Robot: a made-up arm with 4 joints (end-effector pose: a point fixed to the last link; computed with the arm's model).
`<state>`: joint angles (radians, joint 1 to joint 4).
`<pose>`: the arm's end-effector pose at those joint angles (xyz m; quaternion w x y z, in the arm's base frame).
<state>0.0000 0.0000 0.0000 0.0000</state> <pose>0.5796 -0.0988 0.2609 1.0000 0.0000 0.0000 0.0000</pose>
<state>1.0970 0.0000 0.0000 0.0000</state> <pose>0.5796 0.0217 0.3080 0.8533 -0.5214 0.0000 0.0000</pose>
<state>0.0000 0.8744 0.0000 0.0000</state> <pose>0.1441 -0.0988 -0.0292 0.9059 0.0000 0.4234 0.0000</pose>
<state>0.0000 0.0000 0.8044 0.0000</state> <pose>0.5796 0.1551 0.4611 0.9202 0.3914 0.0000 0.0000</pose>
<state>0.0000 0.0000 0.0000 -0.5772</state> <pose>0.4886 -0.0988 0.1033 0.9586 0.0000 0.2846 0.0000</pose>
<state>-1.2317 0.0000 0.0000 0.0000</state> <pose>0.5796 -0.1037 0.1176 0.8163 0.5776 0.0000 0.0000</pose>
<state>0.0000 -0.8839 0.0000 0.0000</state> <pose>0.6344 -0.0988 0.7866 0.9039 0.0000 -0.4277 0.0000</pose>
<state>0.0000 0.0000 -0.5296 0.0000</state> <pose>0.5796 -0.3150 0.2607 0.9651 -0.2617 0.0000 0.0000</pose>
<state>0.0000 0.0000 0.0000 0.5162</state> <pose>0.5758 -0.0988 0.4240 0.9669 0.0000 -0.2552 0.0000</pose>
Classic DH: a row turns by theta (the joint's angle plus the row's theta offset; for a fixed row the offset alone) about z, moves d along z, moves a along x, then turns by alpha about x. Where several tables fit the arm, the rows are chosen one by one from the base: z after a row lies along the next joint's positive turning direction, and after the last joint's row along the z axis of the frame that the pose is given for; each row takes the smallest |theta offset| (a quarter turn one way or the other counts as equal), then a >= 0, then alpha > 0; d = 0 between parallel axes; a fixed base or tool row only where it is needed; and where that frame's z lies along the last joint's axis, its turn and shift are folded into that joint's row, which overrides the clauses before.
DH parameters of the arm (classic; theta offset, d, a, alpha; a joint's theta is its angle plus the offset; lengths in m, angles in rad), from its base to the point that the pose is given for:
base (fixed): -1.5708 0.1858 0 1.5708
joint 1: 1.5708 -0.0515 0.3959 -1.5708
joint 2: 0 -0.2072 0.0778 -1.5708
joint 3: 0 0.2172 -0.3242 -1.5708
joint 4: -1.5708 -0.1084 0.3109 -1.5708
tool (fixed): 0 -0.0744 0 0

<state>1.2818 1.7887 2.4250 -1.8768</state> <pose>0.6260 0.2355 0.1473 0.4866 0.8042 0.2962 -0.1695</pose>
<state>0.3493 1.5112 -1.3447 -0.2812</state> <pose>-0.0546 -0.6496 0.3090 0.3928 -0.5859 0.6641 0.2477</pose>
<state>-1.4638 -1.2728 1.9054 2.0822</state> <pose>-0.0878 -0.5956 0.0214 0.5466 -0.5161 0.2142 0.6238</pose>
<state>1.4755 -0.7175 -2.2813 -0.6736</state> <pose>0.1190 0.8756 0.9875 0.1608 0.7968 0.3985 0.4248</pose>
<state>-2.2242 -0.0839 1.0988 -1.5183</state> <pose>0.2199 -0.4829 0.3335 0.0412 -0.7372 0.0880 -0.6686</pose>
